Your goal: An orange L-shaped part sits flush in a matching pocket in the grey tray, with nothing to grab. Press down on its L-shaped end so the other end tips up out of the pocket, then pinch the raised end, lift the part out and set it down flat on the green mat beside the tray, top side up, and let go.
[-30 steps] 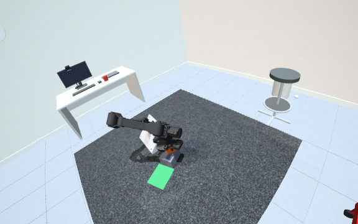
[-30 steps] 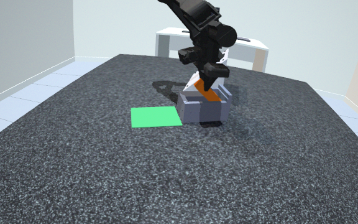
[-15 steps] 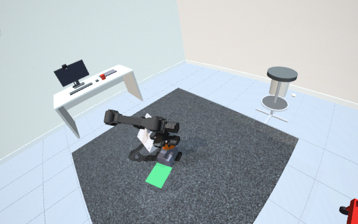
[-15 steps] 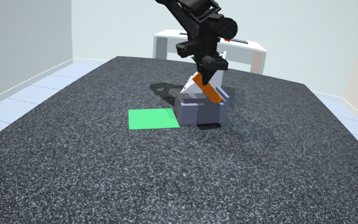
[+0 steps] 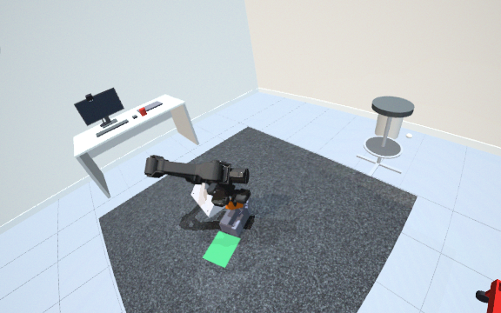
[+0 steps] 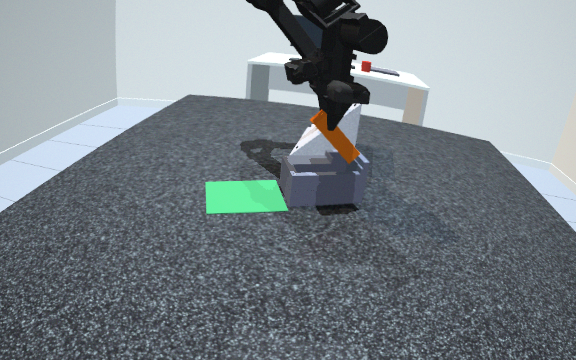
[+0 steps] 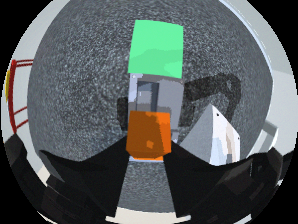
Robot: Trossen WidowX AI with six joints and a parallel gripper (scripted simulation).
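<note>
Now: the green mat 6 cm ahead of my gripper tip, 13 cm to the right of it and 16 cm below it. From my gripper tip the other things lie so: orange L-shaped part: 3 cm behind, 2 cm to the left, 3 cm below.
</note>
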